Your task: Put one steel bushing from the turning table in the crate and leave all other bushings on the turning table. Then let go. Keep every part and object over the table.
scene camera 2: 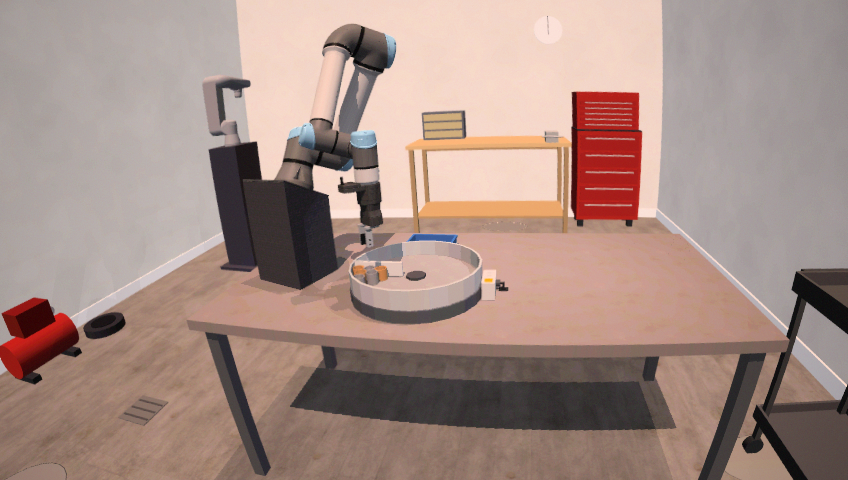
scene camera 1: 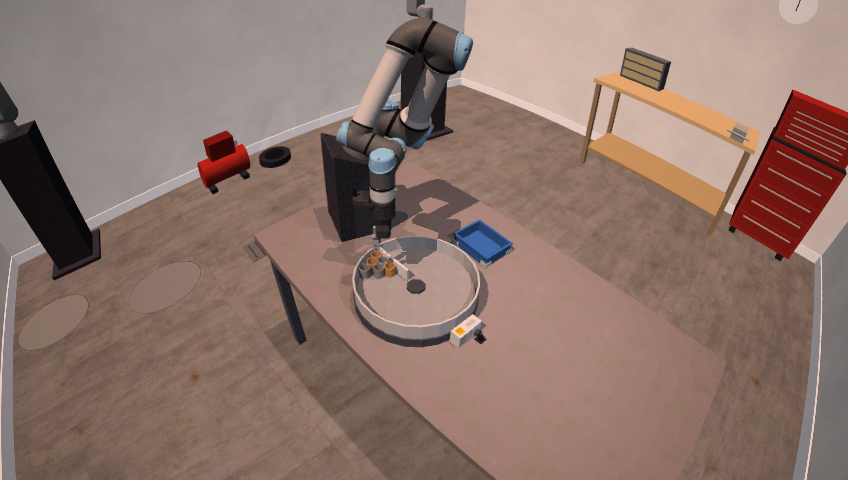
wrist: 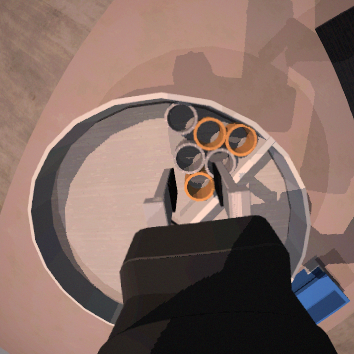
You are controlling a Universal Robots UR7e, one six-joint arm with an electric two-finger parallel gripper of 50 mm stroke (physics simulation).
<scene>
I see my gripper (scene camera 2: 367, 245), a round turning table (scene camera 1: 433, 297) and a blue crate (scene camera 1: 480, 241).
My gripper is seen too in the wrist view (wrist: 194, 177). The round turning table shows as well in scene camera 2 (scene camera 2: 428, 281) and in the wrist view (wrist: 85, 201).
</scene>
